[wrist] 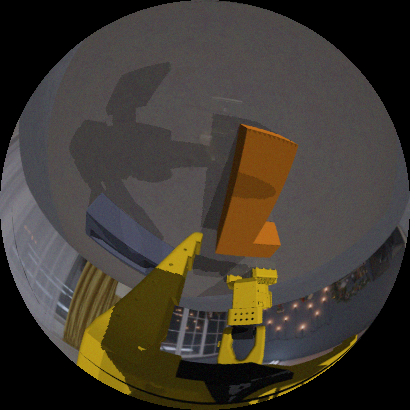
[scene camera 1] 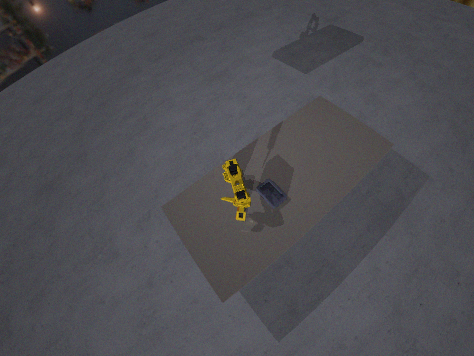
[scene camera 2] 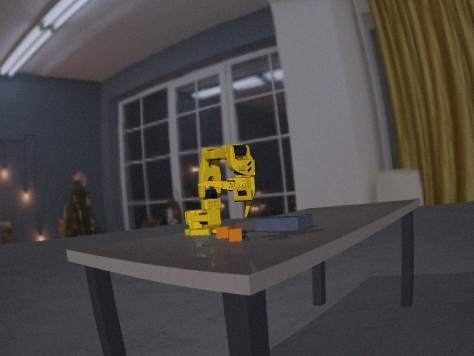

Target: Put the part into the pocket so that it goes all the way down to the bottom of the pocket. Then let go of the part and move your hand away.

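Where they show: hand, its tool point: (wrist: 201, 241) (scene camera 1: 245, 206) (scene camera 2: 244, 215); arm's base, origin of its link: (wrist: 246, 274) (scene camera 1: 235, 177) (scene camera 2: 209, 233).
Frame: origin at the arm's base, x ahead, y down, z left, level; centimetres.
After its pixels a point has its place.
Note:
The orange part (scene camera 2: 235, 233) {x 20.9, y -1.9, z -13.4 cm} (wrist: 260, 190) {x 18.5, y -3.0, z -11.0 cm} lies on the table, a long bar with a short piece at its side near one end. It does not show in scene camera 1. The blue-grey pocket block (scene camera 1: 265, 198) {x 21.6, y -3.0, z 3.4 cm} (scene camera 2: 285, 223) {x 24.3, y -2.1, z 3.5 cm} (wrist: 127, 227) {x 22.3, y -1.6, z 3.5 cm} stands apart from the part; its opening faces up. My gripper (scene camera 1: 231, 207) (scene camera 2: 222, 201) is fully open and empty. The fixed jaw points down above the table, between the part and the pocket block in the wrist view, its tip clear of both. The moving jaw is swung out sideways and is outside the wrist view.
The tabletop (scene camera 1: 320, 135) {x 11.6, y 0.0, z 58.0 cm} (scene camera 2: 175, 255) {x 21.6, y 0.0, z -33.6 cm} carries the arm, the part and the pocket block. The arm's yellow base (scene camera 2: 202, 224) {x -1.5, y -2.9, z -1.1 cm} (wrist: 250, 295) stands close to the part. The table's front edge (scene camera 2: 160, 272) {x 27.8, y 1.2, z -43.1 cm} crosses scene camera 2. Arm shadows fall around the block.

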